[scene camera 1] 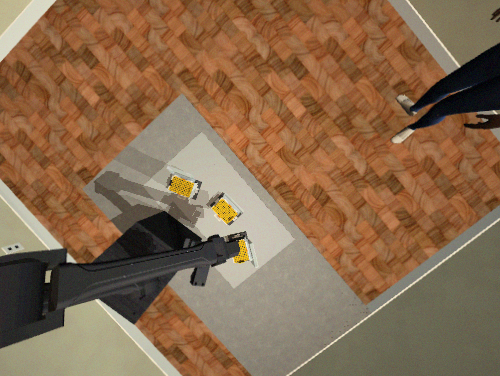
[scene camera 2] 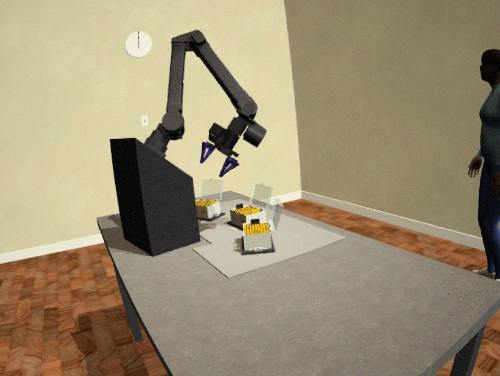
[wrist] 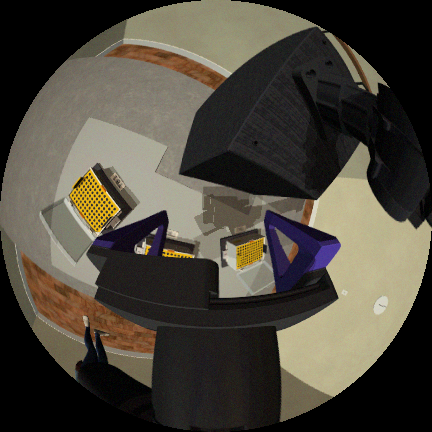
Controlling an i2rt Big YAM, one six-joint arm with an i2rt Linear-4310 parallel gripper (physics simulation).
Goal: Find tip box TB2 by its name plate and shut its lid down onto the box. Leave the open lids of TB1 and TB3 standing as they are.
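Pixels of known places: gripper, fingertip midpoint: point(scene camera 2: 210, 170) point(wrist: 215, 215); arm's base, origin of the base link: point(scene camera 2: 150, 154) point(wrist: 325, 97).
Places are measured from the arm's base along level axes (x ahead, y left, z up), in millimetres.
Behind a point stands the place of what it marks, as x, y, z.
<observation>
Three white tip boxes with yellow tips stand with clear lids raised. The near box point(scene camera 1: 241, 252) @(302, -194, -269) point(scene camera 2: 257, 241) point(wrist: 95, 201) @(291, -173, -268) has its lid point(scene camera 2: 276, 214) @(338, -260, -207) point(wrist: 70, 231) @(365, -196, -231) up; its name plate point(wrist: 118, 181) @(232, -157, -324) starts with TB, the last character unclear. The middle box point(scene camera 1: 225, 210) @(352, 39, -268) point(scene camera 2: 246, 216) point(wrist: 172, 254) @(314, 40, -269) is partly hidden by the gripper in the wrist view; its lid point(scene camera 2: 262, 194) @(420, 52, -218) stands up. The far box point(scene camera 1: 182, 186) @(229, 263, -269) point(scene camera 2: 207, 208) point(wrist: 250, 252) @(224, 266, -269) has its lid point(scene camera 2: 212, 189) @(285, 307, -223) point(wrist: 256, 278) @(288, 302, -222) up. These two plates are unreadable. My gripper point(scene camera 2: 211, 169) @(205, -14, -82) point(wrist: 215, 215) @(205, -14, -82) is open and empty, above the boxes.
A tall black block point(scene camera 1: 145, 265) point(scene camera 2: 160, 200) @(8, -82, -146) point(wrist: 250, 120) @(104, -40, -69) with a sloped top stands beside the boxes, near the arm's base. The boxes stand on a pale mat point(scene camera 1: 202, 150) @(408, 376, -326) point(scene camera 2: 225, 265) @(151, -289, -326) point(wrist: 90, 137) @(178, -310, -326) on the grey table point(scene camera 2: 325, 310) @(273, -661, -329). A person point(scene camera 2: 492, 150) stands beyond the table.
</observation>
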